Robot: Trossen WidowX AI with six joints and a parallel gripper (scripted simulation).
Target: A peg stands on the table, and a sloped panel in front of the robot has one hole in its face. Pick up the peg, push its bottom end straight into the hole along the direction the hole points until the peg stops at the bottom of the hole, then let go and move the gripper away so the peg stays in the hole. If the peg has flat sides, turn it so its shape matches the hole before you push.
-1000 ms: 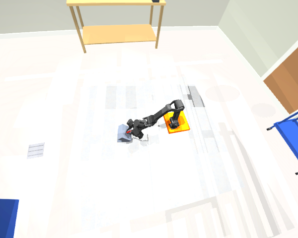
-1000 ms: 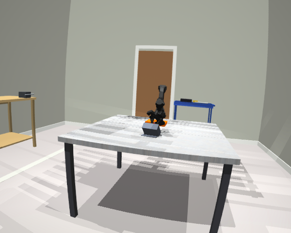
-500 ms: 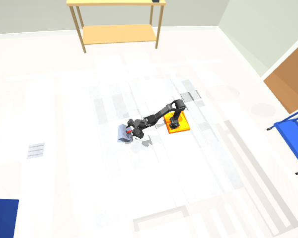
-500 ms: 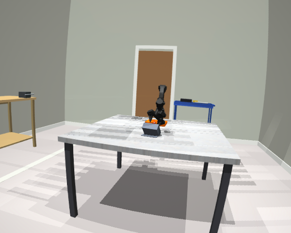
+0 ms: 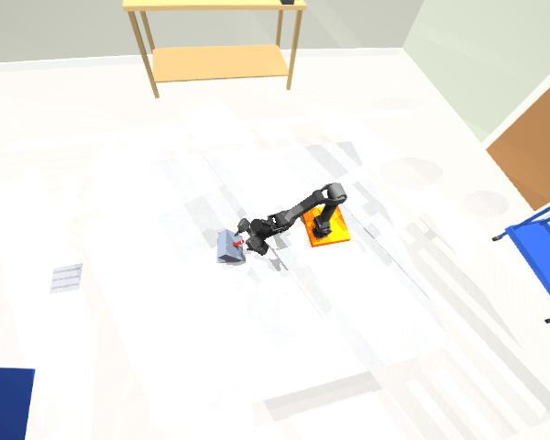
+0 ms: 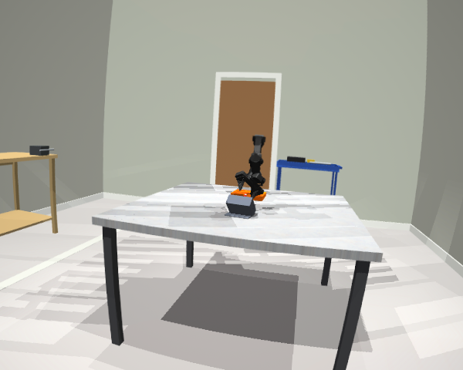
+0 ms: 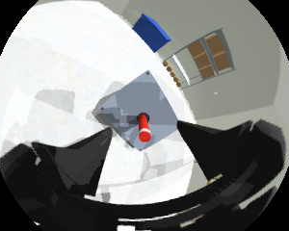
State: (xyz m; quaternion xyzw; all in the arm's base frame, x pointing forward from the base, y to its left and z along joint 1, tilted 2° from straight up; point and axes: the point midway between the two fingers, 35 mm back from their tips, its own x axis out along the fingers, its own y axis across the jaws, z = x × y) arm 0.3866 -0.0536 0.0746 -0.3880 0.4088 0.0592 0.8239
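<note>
The red peg lies 10 mm to the right of my gripper tip and 10 mm below it. The rest, counted from my gripper tip: sloped panel 40 mm ahead, 20 mm to the right, 50 mm below.
</note>
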